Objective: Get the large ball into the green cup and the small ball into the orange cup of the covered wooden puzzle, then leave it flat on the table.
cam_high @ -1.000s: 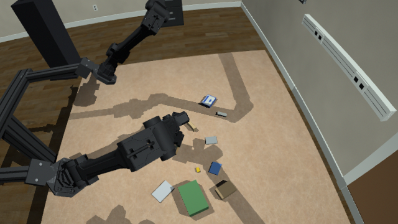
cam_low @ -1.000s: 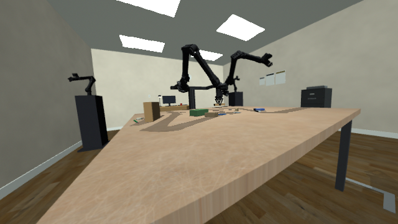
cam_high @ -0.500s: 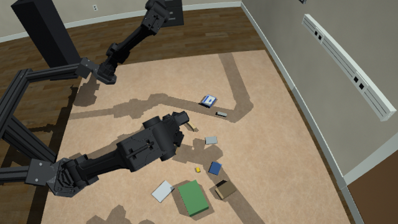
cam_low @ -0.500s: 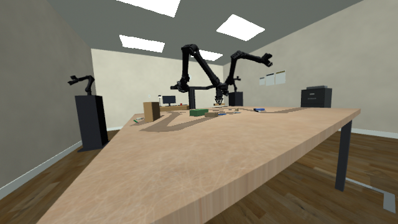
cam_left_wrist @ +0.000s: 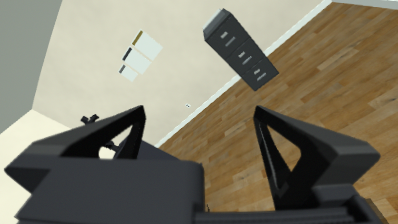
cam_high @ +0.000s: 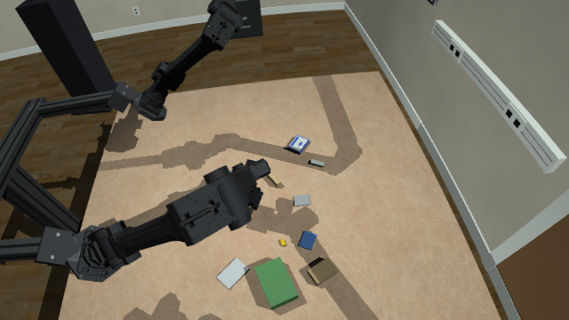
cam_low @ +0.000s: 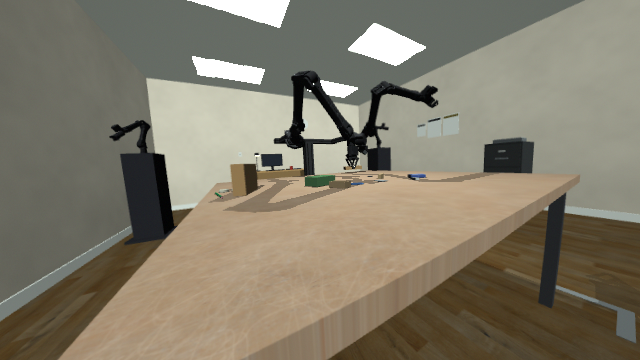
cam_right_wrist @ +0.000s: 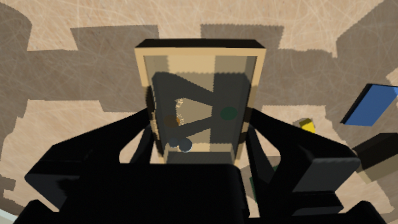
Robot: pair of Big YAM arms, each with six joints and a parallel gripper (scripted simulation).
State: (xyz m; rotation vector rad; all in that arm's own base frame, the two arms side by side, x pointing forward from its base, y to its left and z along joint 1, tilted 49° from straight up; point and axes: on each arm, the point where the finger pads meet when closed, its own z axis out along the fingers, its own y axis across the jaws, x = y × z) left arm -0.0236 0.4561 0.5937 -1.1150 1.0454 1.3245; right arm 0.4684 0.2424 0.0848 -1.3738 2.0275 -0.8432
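The covered wooden puzzle is 10 mm below my right hand. The rest, counted from my right hand: small yellow piece (130 mm ahead, 120 mm to the right, 80 mm below); grey tile (210 mm ahead, 60 mm to the left, 80 mm below); blue tile (220 mm ahead, 110 mm to the right, 80 mm below).
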